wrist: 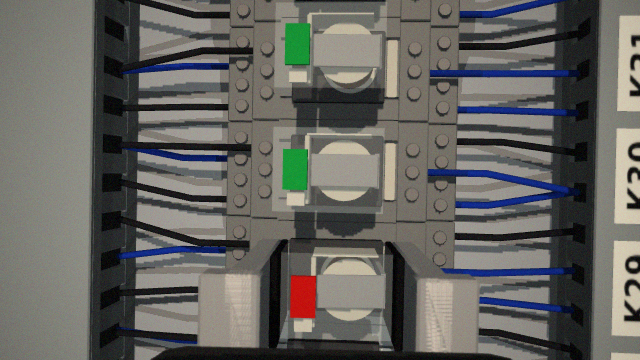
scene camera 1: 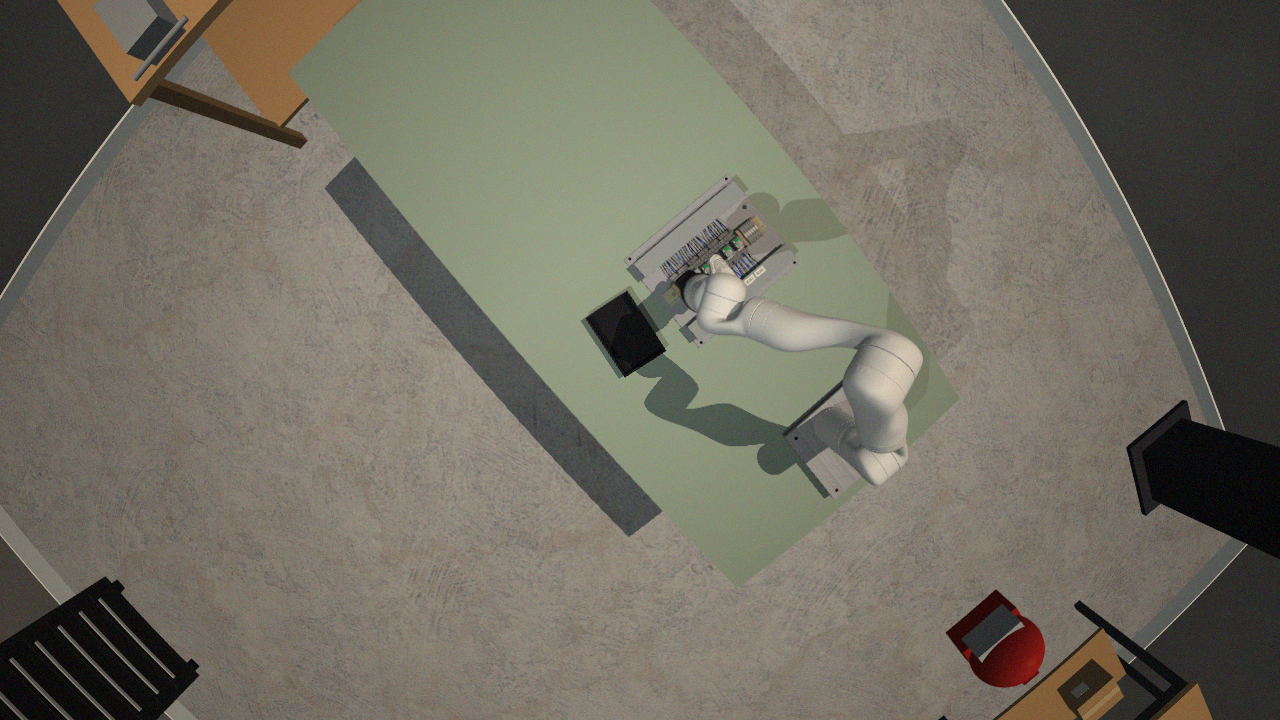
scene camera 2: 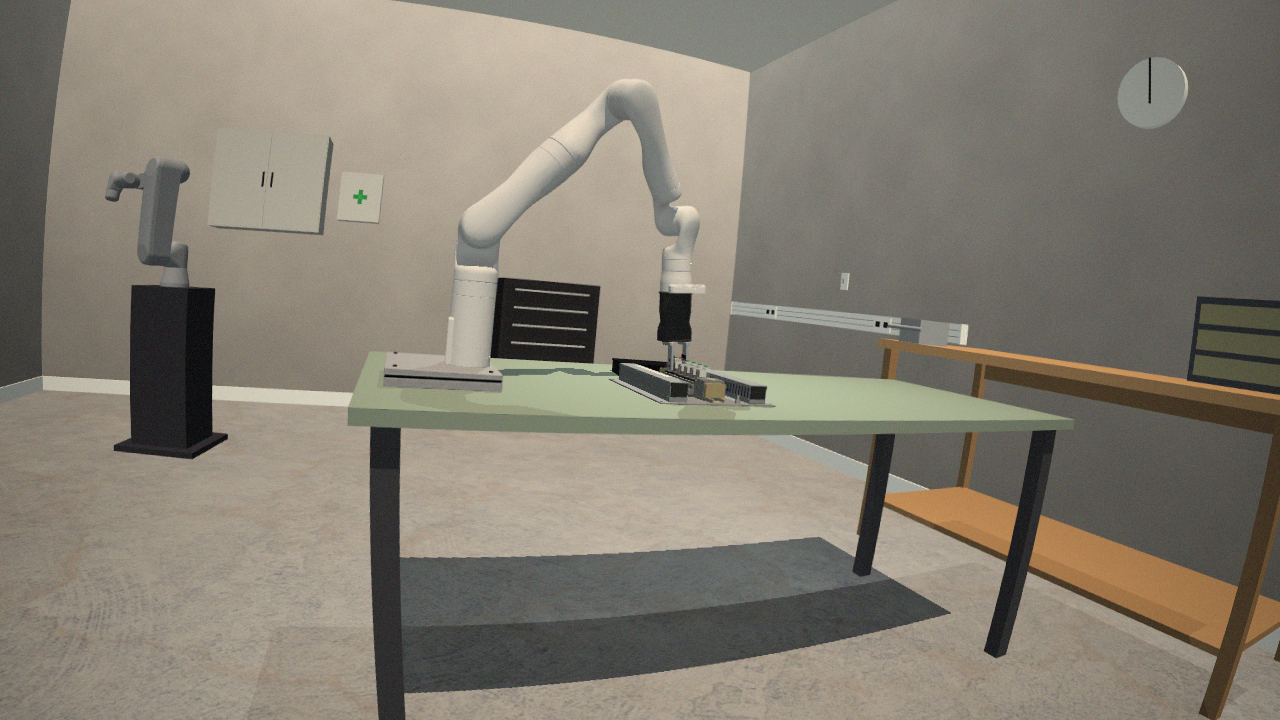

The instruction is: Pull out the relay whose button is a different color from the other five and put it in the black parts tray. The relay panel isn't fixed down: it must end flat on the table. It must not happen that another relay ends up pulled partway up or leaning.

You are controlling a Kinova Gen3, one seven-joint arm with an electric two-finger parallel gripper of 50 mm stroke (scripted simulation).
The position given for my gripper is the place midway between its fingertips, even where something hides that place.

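Observation:
I can see my gripper [scene camera 2: 677, 369], and my wrist camera catches the gripper [wrist: 335, 278] too. There's a black parts tray [scene camera 1: 621, 327], though in the wrist view the tray is out of frame. I'm also seeing a relay panel [scene camera 2: 665, 388].

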